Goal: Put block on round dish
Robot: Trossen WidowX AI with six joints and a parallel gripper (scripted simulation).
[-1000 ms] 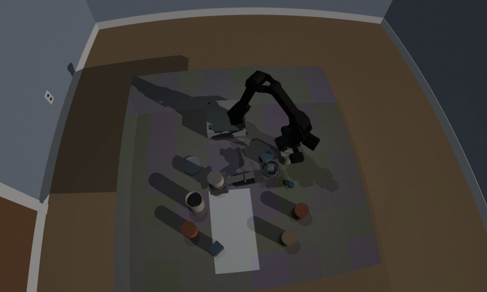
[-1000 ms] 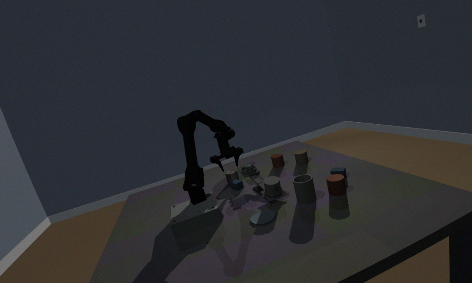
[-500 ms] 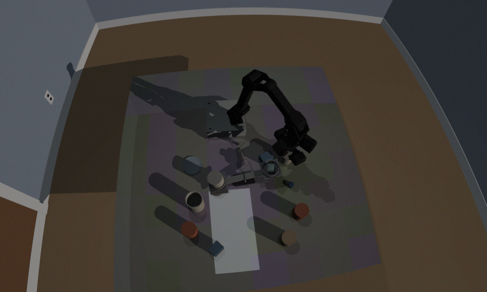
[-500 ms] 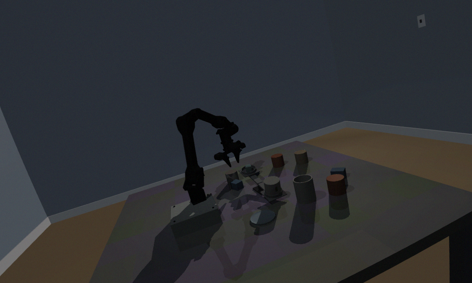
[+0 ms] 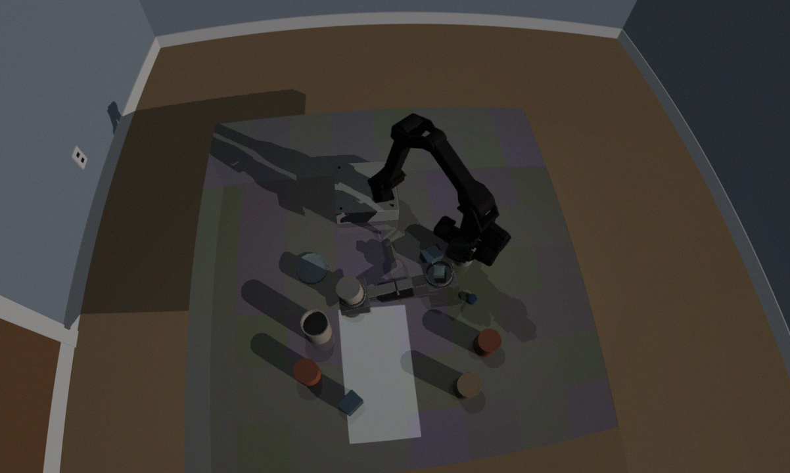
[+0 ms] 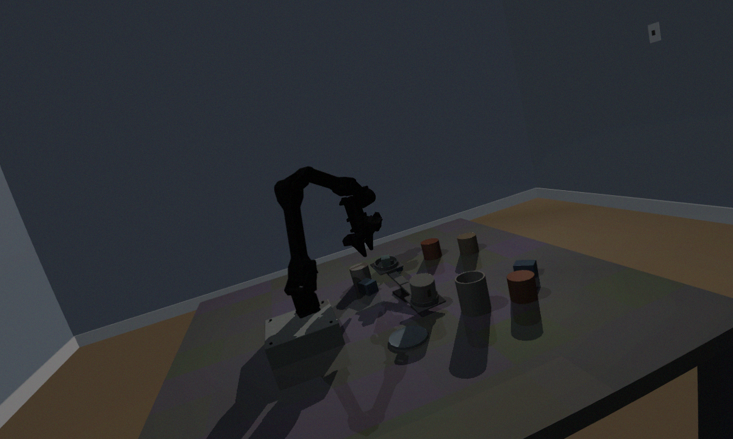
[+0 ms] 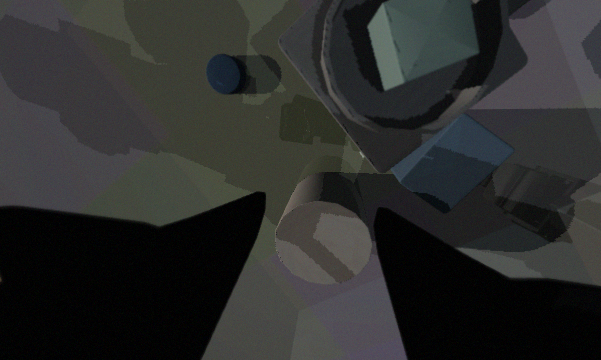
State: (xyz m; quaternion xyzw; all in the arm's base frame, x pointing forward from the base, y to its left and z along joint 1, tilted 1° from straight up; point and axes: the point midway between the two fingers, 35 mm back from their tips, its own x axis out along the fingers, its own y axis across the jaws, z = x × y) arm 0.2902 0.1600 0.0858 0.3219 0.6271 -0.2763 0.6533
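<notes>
Right now the round blue-grey dish is 430 mm to the right of my gripper tip, 110 mm below it and 110 mm behind it. The rest, counted from my gripper tip: small balance (200 mm to the right, 70 mm below, 20 mm ahead); then cup (70 mm below, 50 mm to the left, 40 mm behind); then small blue piece (110 mm ahead, 100 mm below, 20 mm to the left).
</notes>
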